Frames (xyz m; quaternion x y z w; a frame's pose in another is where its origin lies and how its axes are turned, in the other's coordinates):
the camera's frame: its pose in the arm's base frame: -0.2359 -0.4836 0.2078 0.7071 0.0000 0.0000 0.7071
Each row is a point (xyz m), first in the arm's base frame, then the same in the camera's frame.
Working: the arm's base frame: its pose in the camera's frame: 0.2359 -0.2078 -0.4836 -0.7071 0.0000 0.0000 0.7071

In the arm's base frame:
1: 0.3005 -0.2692 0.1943
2: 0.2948 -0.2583 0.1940
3: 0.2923 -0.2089 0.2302
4: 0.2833 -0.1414 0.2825
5: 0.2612 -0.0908 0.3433
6: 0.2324 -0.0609 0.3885
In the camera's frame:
1: 0.5364 -0.0135 -0.2144
2: 0.5307 -0.0138 -0.2253
3: 0.5282 0.0224 -0.2747
4: 0.5192 0.0747 -0.3422
5: 0.4971 0.1355 -0.3928
6: 0.4683 0.1807 -0.4227

